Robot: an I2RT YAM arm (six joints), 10 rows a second.
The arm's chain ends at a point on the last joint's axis. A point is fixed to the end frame.
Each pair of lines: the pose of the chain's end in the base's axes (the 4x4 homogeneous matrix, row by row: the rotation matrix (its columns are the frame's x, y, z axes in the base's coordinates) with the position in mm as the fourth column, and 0 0 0 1 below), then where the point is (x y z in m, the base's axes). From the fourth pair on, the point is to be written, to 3 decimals.
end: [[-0.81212 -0.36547 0.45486 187.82], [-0.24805 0.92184 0.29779 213.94], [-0.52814 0.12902 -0.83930 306.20], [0 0 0 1]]
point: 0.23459 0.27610 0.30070
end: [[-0.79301 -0.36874 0.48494 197.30], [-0.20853 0.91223 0.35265 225.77], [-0.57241 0.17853 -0.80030 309.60], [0 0 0 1]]
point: 0.24431 0.28799 0.31003
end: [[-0.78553 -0.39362 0.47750 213.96], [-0.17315 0.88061 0.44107 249.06], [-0.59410 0.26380 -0.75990 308.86], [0 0 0 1]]
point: 0.25928 0.31217 0.31554
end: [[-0.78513 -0.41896 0.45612 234.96], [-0.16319 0.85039 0.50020 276.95], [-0.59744 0.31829 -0.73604 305.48], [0 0 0 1]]
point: 0.278 0.341 0.316
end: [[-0.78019 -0.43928 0.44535 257.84], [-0.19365 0.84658 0.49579 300.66], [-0.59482 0.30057 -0.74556 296.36], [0 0 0 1]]
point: 0.300 0.366 0.305
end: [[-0.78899 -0.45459 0.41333 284.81], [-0.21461 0.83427 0.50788 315.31], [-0.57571 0.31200 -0.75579 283.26], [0 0 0 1]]
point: 0.325 0.382 0.291
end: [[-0.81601 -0.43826 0.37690 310.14], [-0.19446 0.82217 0.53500 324.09], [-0.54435 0.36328 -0.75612 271.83], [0 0 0 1]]
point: 0.351 0.390 0.280
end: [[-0.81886 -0.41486 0.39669 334.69], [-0.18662 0.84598 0.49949 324.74], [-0.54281 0.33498 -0.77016 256.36], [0 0 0 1]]
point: 0.377 0.390 0.263
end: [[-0.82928 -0.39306 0.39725 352.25], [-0.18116 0.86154 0.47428 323.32], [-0.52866 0.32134 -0.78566 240.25], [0 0 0 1]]
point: 0.396 0.388 0.245
